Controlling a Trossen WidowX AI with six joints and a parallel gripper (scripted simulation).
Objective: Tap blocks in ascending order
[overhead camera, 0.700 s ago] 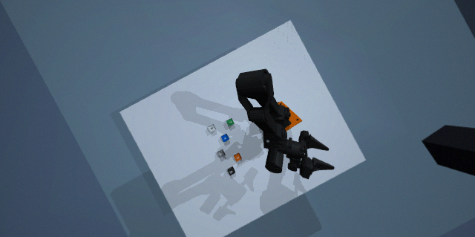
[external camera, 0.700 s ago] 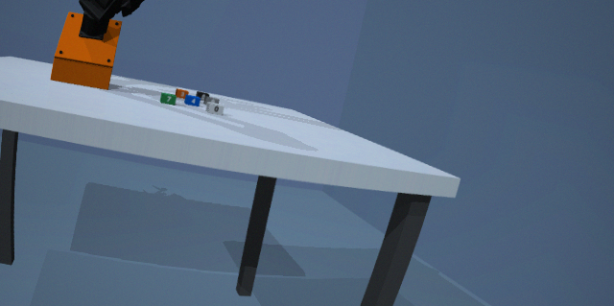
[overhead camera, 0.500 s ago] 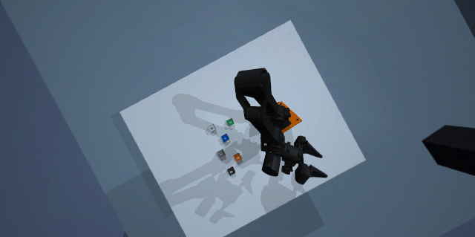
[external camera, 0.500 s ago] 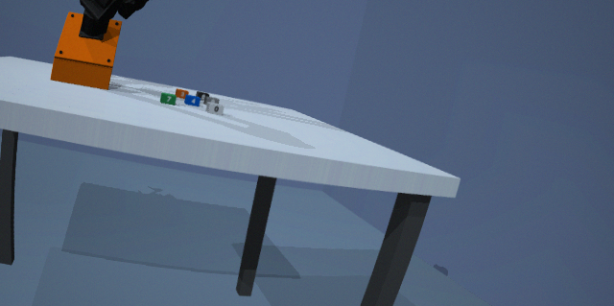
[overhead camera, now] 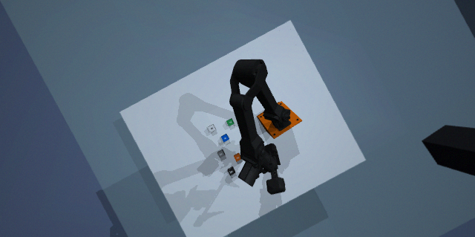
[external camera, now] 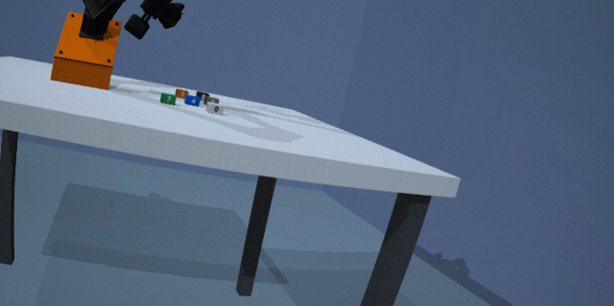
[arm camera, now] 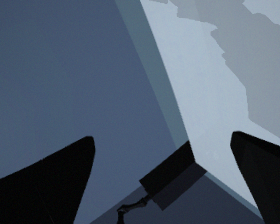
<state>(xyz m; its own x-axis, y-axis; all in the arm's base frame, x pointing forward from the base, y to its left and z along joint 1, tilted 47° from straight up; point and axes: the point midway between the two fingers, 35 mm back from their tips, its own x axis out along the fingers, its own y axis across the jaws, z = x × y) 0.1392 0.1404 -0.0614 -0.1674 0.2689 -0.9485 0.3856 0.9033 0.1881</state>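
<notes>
My gripper tip is now 320 mm to the left of the white block, 180 mm short of it and 170 mm above it. Also, from my gripper tip: orange block 170 mm below, 160 mm ahead, 110 mm to the right; then black block 230 mm ahead, 170 mm below, 70 mm to the right; then blue block 240 mm to the right, 170 mm below, 150 mm ahead.
</notes>
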